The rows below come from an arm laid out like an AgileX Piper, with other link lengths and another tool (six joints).
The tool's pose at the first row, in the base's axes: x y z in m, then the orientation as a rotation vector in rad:
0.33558 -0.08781 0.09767 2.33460 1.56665 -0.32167
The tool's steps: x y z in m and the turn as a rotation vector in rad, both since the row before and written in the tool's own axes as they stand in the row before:
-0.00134 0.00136 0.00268 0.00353 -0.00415 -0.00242
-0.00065 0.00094 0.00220 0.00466 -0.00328 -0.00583
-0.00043 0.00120 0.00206 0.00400 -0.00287 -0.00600
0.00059 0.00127 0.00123 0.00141 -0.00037 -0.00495
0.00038 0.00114 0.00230 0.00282 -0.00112 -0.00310
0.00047 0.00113 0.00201 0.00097 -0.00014 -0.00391
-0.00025 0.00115 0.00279 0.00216 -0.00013 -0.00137
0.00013 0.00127 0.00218 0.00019 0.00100 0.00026
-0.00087 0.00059 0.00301 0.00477 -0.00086 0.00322
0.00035 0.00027 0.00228 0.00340 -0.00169 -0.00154
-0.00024 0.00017 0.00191 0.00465 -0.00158 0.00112
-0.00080 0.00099 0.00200 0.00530 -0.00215 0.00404
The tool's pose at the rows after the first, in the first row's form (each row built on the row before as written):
0.33630 -0.09045 0.09584 2.33338 1.56836 -0.32990
0.33689 -0.09217 0.09415 2.33102 1.57482 -0.33892
0.33780 -0.09374 0.09254 2.32822 1.58154 -0.34696
0.33916 -0.09414 0.09133 2.32554 1.58765 -0.34974
0.34029 -0.09508 0.08919 2.32482 1.59142 -0.35416
0.34145 -0.09583 0.08728 2.32266 1.59629 -0.35606
0.34234 -0.09749 0.08491 2.32320 1.59829 -0.35841
0.34350 -0.09863 0.08298 2.32407 1.59847 -0.35741
0.34364 -0.10072 0.08057 2.32944 1.59501 -0.36183
0.34392 -0.10137 0.07836 2.32993 1.59673 -0.36704
0.34391 -0.10236 0.07670 2.33330 1.59546 -0.37264
0.34445 -0.10414 0.07524 2.33891 1.59045 -0.37881

